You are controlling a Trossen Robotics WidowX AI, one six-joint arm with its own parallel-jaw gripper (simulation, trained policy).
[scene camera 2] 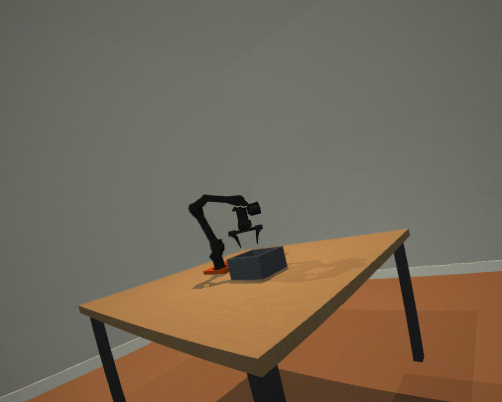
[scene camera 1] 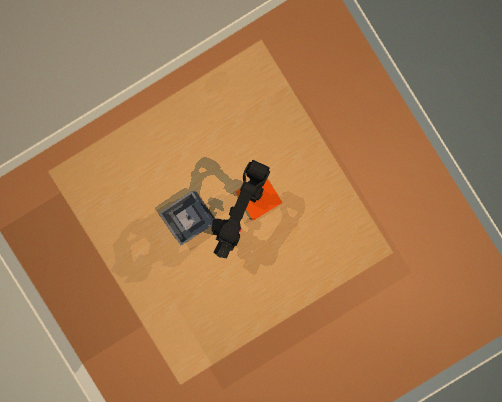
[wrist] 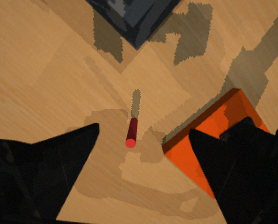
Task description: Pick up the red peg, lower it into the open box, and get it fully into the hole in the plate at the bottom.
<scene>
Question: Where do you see a dark box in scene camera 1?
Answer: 182,235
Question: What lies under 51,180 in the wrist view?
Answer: My gripper.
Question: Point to a dark box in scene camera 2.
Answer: At 256,264
</scene>
